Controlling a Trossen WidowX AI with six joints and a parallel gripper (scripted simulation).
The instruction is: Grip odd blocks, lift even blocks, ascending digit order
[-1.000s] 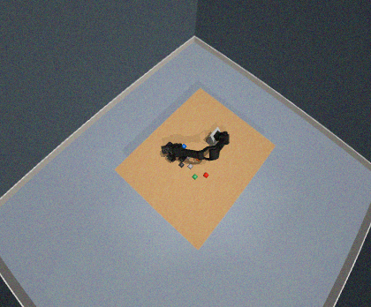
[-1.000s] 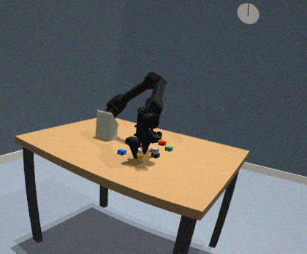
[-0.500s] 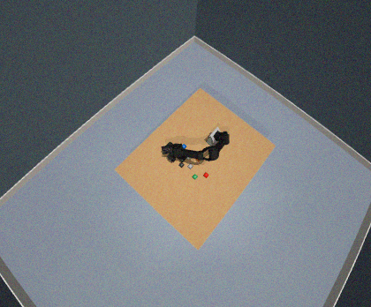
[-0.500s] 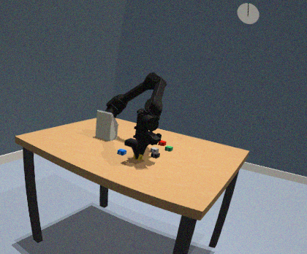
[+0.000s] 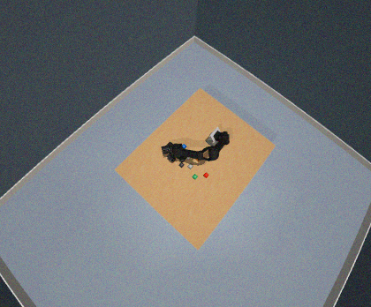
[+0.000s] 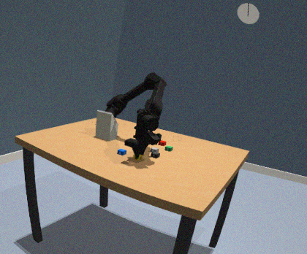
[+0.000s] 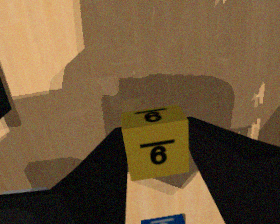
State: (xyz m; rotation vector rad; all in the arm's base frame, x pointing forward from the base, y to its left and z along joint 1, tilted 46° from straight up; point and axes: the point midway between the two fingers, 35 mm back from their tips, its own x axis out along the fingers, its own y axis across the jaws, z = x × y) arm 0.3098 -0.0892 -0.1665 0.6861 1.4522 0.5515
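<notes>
Now: the yellow block 1 cm behind my gripper tip. Also, from my gripper tip: blue block: 10 cm behind, 1 cm to the left; then white block: 5 cm behind, 9 cm to the left; then black block: 4 cm ahead, 9 cm to the left.
</notes>
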